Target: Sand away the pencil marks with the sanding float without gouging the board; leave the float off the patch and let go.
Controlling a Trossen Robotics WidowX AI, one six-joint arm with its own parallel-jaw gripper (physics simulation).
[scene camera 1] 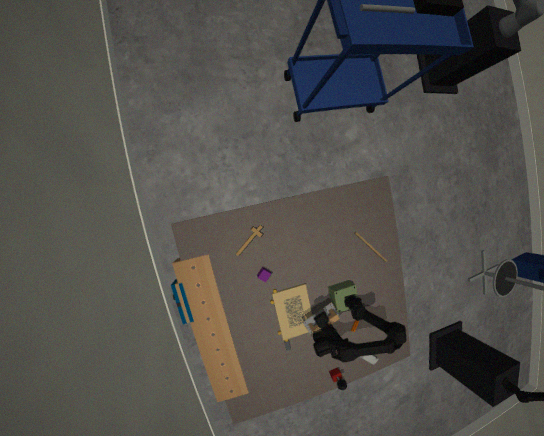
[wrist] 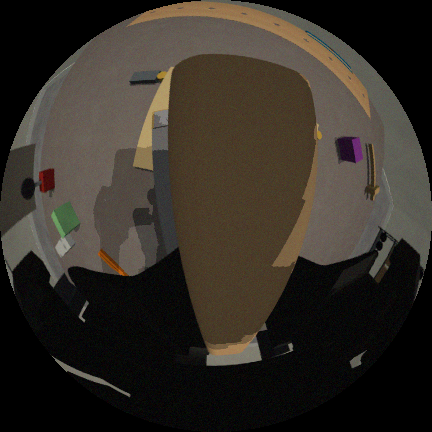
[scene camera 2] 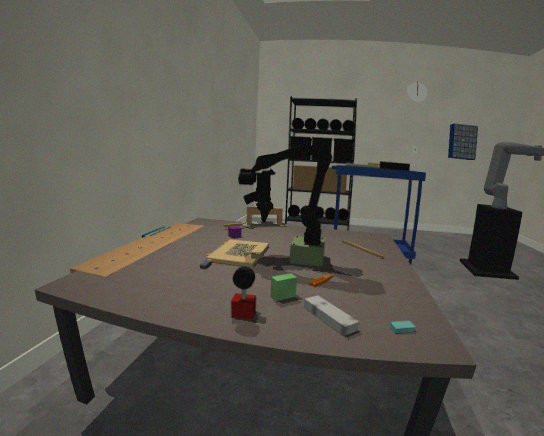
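Pixels of known places: gripper, between the fingertips: [scene camera 2: 263,221]; arm's base, origin of its link: [scene camera 1: 350,300] [scene camera 2: 312,243].
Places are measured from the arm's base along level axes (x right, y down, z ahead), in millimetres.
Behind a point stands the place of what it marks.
Observation:
The pale wooden board [scene camera 1: 280,306] @(x 39, y 63, z 396 mm) [scene camera 2: 260,252] @(x -17, y 64, z 226 mm) [wrist: 146,150] @(x -145, y 63, z 243 mm) lies flat on the table. Dense grey pencil marks [scene camera 1: 294,311] @(x -12, y 62, z 320 mm) [scene camera 2: 241,249] @(x -14, y 63, z 317 mm) cover its middle; they are hidden in the wrist view. The sanding float has a tan handle [scene camera 1: 334,316] @(x 17, y -135, z 164 mm) [scene camera 2: 275,210] @(x -17, y -129, z 165 mm) [wrist: 240,165] and a grey plate. It hangs in the air, well above the table in the second scene view. From overhead it overlaps the board's robot-side edge. My gripper [scene camera 2: 264,218] @(x -19, y -78, z 216 mm) points down and is shut on the float's handle. The fingertips are mostly hidden in the overhead and wrist views.
The green robot base [scene camera 1: 343,295] @(x 42, y -1, z 39 mm) [scene camera 2: 307,251] @(x -54, y 23, z 13 mm) stands near the board. A purple cube [scene camera 1: 264,274] @(x 254, y 31, z 458 mm) [scene camera 2: 234,232] @(x 218, y 52, z 449 mm) [wrist: 349,149] @(x 226, y 44, z 441 mm), red block [scene camera 1: 335,374] @(x -499, y 36, z 122 mm) [scene camera 2: 243,306] @(x -546, y 44, z 105 mm) [wrist: 47,180] @(x -497, y 52, z 116 mm), green block [scene camera 2: 283,287] @(x -396, y 39, z 31 mm) [wrist: 65,218] @(x -359, y 40, z 45 mm) and drilled plank [scene camera 1: 215,335] @(x -59, y 81, z 782 mm) [scene camera 2: 145,245] @(x -110, y 81, z 789 mm) are around it.

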